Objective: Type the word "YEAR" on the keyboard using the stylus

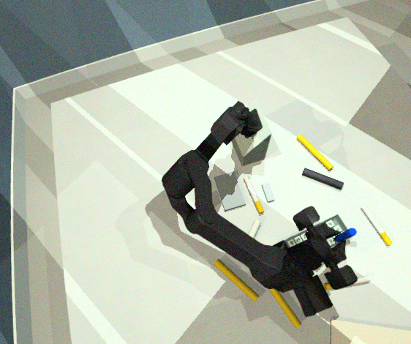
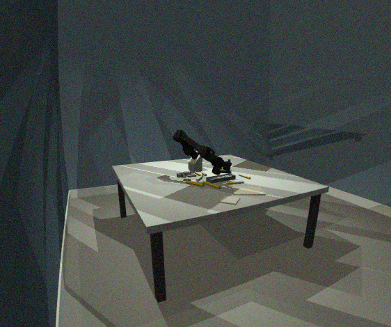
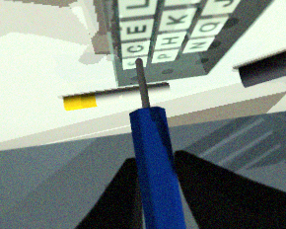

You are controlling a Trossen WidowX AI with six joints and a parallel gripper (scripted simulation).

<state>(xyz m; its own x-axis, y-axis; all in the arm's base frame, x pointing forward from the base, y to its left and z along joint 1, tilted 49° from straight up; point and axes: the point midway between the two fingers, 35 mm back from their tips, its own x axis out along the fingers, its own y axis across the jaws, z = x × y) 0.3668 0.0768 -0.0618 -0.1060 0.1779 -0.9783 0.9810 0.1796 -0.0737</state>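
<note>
Right now my gripper tip is 10 mm above the blue pen. Round my gripper tip: white stick (70 mm behind, 210 mm to the right, 80 mm below); paper sheet (280 mm ahead, 10 mm to the right, 80 mm below); dark grey rod (180 mm behind, 50 mm to the left, 70 mm below).
</note>
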